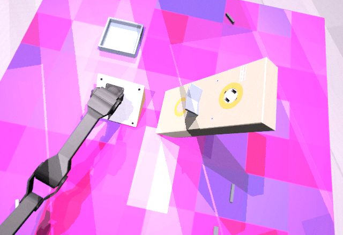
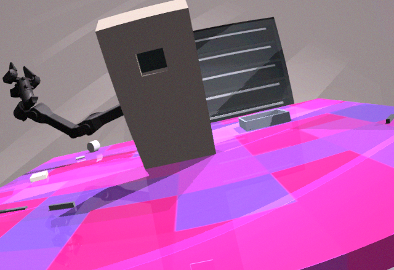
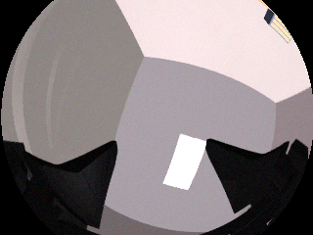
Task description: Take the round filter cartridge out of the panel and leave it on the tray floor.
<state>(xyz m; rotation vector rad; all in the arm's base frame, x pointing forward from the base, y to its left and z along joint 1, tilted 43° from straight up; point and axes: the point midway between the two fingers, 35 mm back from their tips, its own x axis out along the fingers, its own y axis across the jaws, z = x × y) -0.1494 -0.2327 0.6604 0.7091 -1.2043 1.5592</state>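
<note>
The round filter cartridge lies 660 mm to the left of my gripper tip, 530 mm ahead of it and 180 mm below it. From my gripper tip the other things lie so: service panel 650 mm to the left, 480 mm ahead, 260 mm below; tray 910 mm to the left, 440 mm below, 80 mm ahead.
</note>
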